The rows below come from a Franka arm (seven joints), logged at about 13 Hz.
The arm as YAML. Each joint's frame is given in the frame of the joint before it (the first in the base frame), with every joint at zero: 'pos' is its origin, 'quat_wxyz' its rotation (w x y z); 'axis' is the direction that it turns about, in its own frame. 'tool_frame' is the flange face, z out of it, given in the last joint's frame.
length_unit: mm
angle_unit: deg
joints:
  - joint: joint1
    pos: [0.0, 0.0, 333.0]
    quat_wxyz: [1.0, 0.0, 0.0, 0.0]
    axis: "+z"
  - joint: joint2
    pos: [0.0, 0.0, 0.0]
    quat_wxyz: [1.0, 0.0, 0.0, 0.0]
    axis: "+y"
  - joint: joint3
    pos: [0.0, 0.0, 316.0]
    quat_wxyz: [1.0, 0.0, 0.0, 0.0]
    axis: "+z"
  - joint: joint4
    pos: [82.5, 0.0, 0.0]
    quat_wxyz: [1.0, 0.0, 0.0, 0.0]
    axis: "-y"
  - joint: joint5
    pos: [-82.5, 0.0, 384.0]
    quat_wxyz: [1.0, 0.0, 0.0, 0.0]
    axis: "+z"
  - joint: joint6
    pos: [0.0, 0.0, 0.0]
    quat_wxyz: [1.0, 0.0, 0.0, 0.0]
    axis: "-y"
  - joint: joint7
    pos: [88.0, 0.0, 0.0]
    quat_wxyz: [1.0, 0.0, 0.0, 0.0]
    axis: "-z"
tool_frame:
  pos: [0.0, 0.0, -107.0]
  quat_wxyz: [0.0, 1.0, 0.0, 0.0]
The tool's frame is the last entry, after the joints.
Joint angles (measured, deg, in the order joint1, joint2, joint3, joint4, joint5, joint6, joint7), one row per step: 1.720, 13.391, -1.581, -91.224, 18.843, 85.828, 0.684; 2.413, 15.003, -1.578, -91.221, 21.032, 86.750, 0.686; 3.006, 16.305, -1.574, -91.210, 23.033, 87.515, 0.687; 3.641, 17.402, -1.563, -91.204, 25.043, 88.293, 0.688; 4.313, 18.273, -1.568, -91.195, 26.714, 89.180, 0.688; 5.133, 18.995, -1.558, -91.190, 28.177, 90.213, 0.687; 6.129, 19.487, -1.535, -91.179, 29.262, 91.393, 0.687; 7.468, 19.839, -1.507, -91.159, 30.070, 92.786, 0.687; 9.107, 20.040, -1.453, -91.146, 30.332, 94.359, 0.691; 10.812, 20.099, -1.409, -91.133, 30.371, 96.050, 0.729; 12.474, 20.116, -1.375, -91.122, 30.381, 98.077, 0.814; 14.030, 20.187, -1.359, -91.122, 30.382, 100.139, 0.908; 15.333, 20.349, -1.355, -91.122, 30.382, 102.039, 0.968; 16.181, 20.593, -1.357, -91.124, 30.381, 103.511, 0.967; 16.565, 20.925, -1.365, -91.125, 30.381, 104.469, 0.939
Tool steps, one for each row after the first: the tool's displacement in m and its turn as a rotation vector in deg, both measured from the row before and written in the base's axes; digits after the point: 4 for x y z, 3 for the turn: 0.0058, 0.0110, -0.0148, 1.977, 0.755, -0.185; 0.0044, 0.0097, -0.0118, 1.786, 0.613, -0.254; 0.0036, 0.0101, -0.0096, 1.774, 0.430, -0.274; 0.0031, 0.0096, -0.0074, 1.425, 0.118, -0.237; 0.0027, 0.0109, -0.0059, 1.210, -0.140, -0.106; 0.0020, 0.0121, -0.0036, 0.853, -0.501, 0.117; 0.0013, 0.0153, -0.0021, 0.591, -0.835, 0.445; 0.0002, 0.0178, -0.0008, 0.114, -1.171, 0.866; -0.0005, 0.0180, 0.0008, -0.055, -1.425, 0.916; -0.0002, 0.0173, 0.0016, -0.055, -1.747, 0.677; -0.0003, 0.0160, 0.0010, -0.034, -1.714, 0.533; 0.0000, 0.0133, 0.0000, -0.013, -1.499, 0.374; 0.0005, 0.0086, -0.0013, -0.014, -1.068, 0.166; 0.0012, 0.0038, -0.0028, -0.049, -0.542, -0.042
